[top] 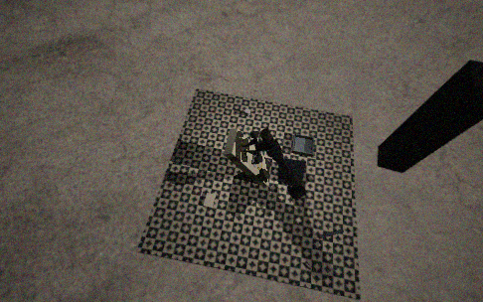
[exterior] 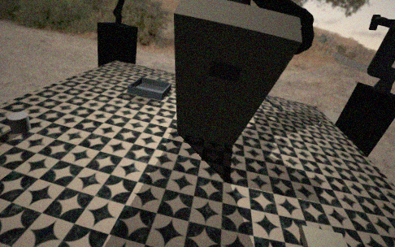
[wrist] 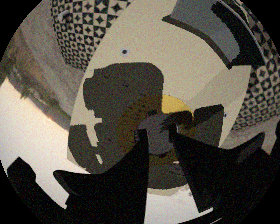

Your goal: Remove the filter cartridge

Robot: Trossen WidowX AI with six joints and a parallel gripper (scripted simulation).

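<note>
My gripper tip is now 20 mm short of the round filter cartridge and 10 mm above it. The rest, counted from my gripper tip: dark tray (380 mm behind, 330 mm to the right, 280 mm below).
</note>
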